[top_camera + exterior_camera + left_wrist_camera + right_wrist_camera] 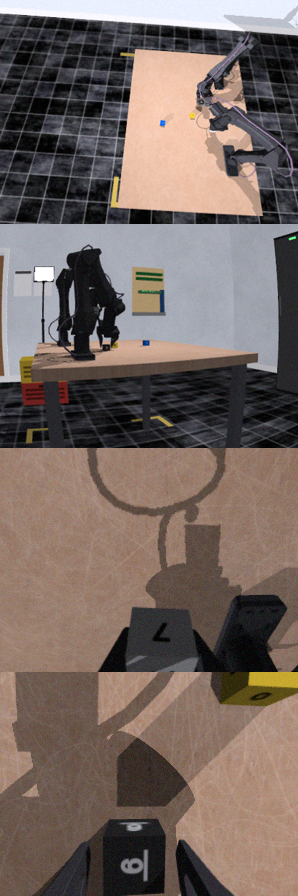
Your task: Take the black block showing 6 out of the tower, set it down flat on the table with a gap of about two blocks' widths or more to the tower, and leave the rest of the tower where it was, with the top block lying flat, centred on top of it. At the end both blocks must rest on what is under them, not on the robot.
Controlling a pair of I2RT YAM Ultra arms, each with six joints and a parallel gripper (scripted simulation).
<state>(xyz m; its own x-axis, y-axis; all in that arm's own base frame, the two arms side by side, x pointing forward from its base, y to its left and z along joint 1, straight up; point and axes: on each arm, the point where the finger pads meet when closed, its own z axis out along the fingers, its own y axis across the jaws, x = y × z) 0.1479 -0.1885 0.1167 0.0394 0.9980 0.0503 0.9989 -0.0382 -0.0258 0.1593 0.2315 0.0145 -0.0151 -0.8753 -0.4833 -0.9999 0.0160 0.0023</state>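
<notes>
Now: the black block showing 6 10 mm below my right hand. The rest, counted from my right hand: grey block showing 7 (230 mm to the left, 100 mm above, 20 mm behind).
The grey block showing 7 lies right at my left hand. The rest, counted from my left hand: black block showing 6: 23 cm to the right, 11 cm below, 2 cm ahead.
</notes>
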